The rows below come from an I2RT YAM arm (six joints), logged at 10 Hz.
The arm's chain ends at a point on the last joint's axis. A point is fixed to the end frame.
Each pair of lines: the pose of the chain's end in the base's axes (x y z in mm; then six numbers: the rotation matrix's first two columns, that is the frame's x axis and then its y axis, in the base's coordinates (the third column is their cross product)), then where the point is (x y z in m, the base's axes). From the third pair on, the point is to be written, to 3 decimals.
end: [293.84 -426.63 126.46 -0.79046 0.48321 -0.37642 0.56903 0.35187 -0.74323]
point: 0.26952 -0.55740 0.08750
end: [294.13 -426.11 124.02 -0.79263 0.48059 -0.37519 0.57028 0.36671 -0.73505]
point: 0.27129 -0.55659 0.08324
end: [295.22 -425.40 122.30 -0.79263 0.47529 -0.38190 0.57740 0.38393 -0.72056]
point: 0.275 -0.556 0.079
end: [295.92 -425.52 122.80 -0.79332 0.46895 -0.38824 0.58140 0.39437 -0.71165]
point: 0.277 -0.556 0.079
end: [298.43 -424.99 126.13 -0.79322 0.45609 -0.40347 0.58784 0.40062 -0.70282]
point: 0.283 -0.556 0.082
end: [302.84 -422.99 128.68 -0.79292 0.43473 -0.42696 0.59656 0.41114 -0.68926]
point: 0.291 -0.554 0.085
